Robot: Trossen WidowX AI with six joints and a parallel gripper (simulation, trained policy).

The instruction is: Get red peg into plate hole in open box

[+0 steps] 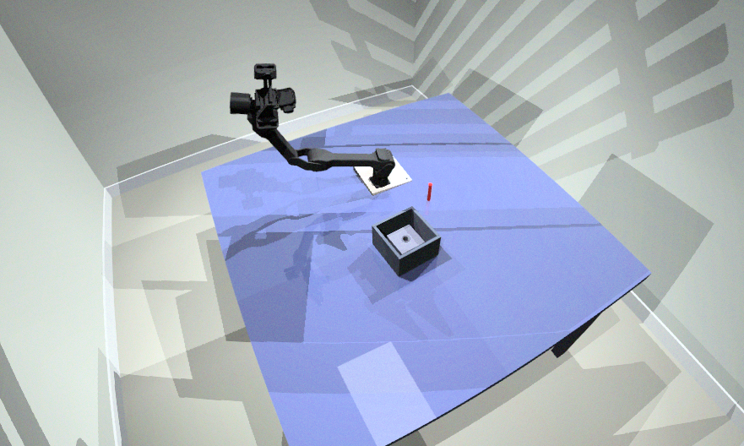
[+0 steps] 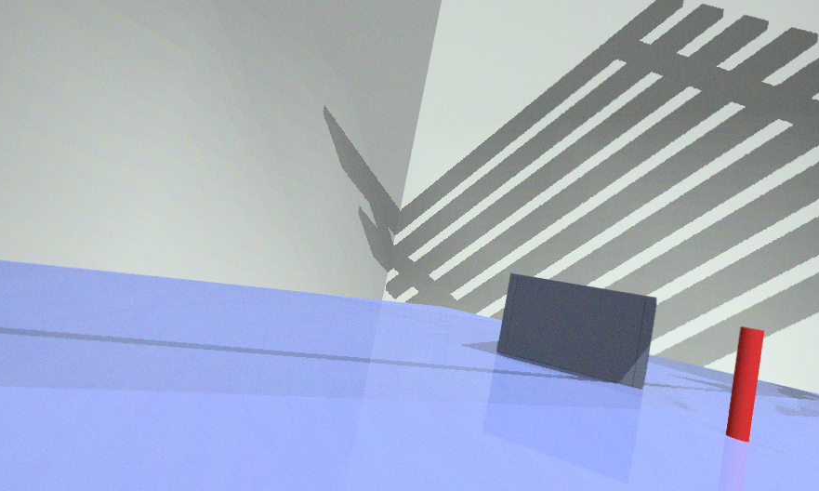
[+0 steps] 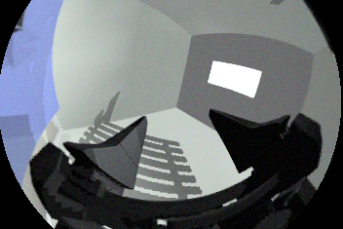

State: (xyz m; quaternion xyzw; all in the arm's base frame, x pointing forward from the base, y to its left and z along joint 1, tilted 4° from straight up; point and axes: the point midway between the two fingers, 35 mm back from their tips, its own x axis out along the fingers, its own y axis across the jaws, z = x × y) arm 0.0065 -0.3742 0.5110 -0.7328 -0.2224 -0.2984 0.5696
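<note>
Right now the red peg is 100 mm ahead of my gripper tip, 470 mm to the left of it and 520 mm below it. Round my gripper tip: dark grey box: 260 mm ahead, 280 mm to the left, 530 mm below; grey plate: 260 mm ahead, 280 mm to the left, 510 mm below.
</note>
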